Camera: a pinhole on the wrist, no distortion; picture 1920 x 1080 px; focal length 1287.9 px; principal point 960.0 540.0 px. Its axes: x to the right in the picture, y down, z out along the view. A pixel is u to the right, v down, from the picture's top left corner.
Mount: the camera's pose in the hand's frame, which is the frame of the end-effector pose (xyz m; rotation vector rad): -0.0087 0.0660 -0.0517 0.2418 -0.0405 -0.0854
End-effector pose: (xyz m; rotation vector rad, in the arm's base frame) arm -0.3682 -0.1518 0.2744 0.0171 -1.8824 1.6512
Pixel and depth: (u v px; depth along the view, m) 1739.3 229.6 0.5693
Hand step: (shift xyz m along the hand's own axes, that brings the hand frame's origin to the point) 0.2947 -0.2326 0.4778
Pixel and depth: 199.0 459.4 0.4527
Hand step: -0.3000 -0.0450 0.3727
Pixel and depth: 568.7 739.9 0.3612
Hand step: -0.1317 0.0443 0.3089
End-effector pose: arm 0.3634 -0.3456 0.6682 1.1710 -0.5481 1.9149
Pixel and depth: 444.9 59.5 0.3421
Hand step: -0.1723 -0.1264 0.2454
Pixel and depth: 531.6 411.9 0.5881
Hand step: -0.2377 -0.1127 0.4989
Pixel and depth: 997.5 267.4 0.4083
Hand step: -0.0243 -0.1156 0.3239
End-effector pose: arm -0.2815 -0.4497 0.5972 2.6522 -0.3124 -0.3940
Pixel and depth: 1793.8 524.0 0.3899
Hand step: 0.2226 -0.0538 0.3329
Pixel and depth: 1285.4 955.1 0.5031
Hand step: 0.1054 0.0921 0.4792
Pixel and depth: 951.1 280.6 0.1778
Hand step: -0.0217 -0.0107 0.1121
